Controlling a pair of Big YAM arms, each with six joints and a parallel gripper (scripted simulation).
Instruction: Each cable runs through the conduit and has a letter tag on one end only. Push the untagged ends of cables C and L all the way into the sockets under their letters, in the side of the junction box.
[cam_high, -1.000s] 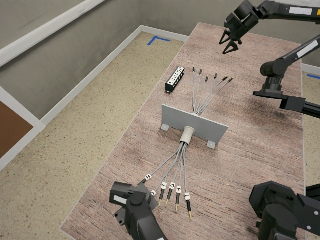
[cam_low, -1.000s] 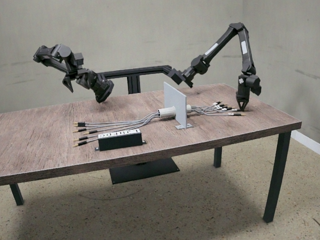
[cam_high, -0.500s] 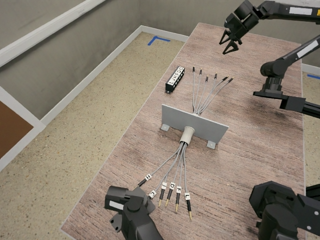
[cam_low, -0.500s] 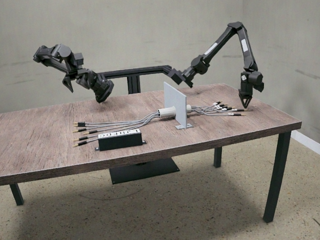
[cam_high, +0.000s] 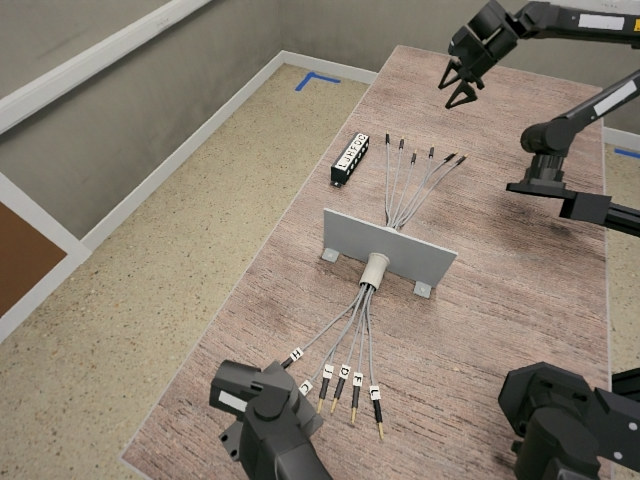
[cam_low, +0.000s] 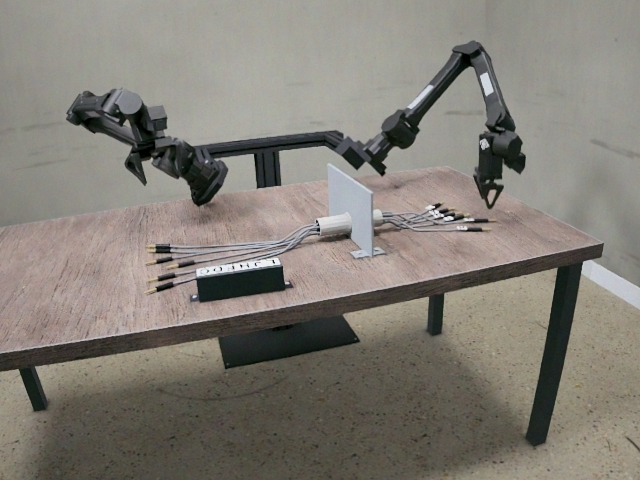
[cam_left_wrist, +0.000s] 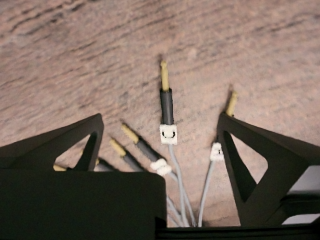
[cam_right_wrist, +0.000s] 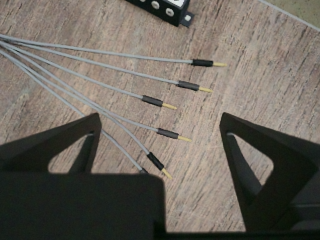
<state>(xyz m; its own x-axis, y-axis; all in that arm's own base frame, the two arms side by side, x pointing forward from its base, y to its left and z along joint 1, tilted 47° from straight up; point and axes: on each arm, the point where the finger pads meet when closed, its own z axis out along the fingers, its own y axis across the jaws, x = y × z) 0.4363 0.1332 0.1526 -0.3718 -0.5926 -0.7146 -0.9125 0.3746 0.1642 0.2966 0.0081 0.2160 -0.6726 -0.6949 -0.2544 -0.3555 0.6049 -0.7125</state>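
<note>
My left hand is 180 mm past the tagged plug, 50 mm to the left of it and 60 mm above it. Also, from my left hand: grey upright panel (90 mm behind, 400 mm to the right, 50 mm above); then black cable plug (240 mm behind, 920 mm to the right, 60 mm below).
</note>
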